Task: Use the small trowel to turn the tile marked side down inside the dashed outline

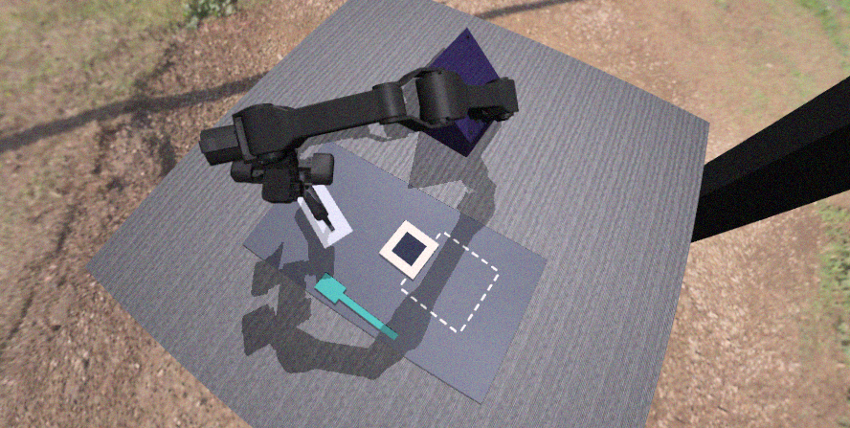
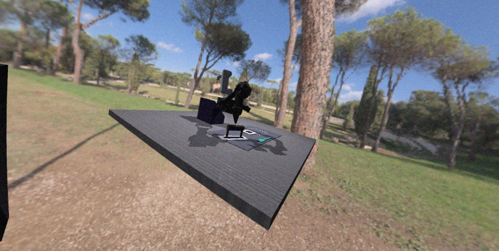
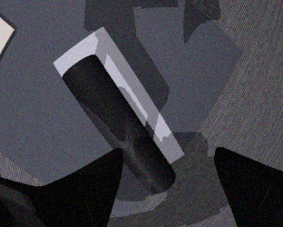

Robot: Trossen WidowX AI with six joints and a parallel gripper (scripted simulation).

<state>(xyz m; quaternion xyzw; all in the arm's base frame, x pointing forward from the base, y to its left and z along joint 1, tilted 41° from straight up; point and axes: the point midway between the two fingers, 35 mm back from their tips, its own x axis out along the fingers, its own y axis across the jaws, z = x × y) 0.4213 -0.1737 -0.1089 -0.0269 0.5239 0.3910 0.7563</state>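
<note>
Right now the dark mat is 24 cm to the left of my gripper tip, 12 cm below it and 3 cm behind it. Round my gripper tip: tile 27 cm to the left, 10 cm below, 6 cm behind; teal trowel 23 cm to the left, 11 cm ahead, 10 cm below.
</note>
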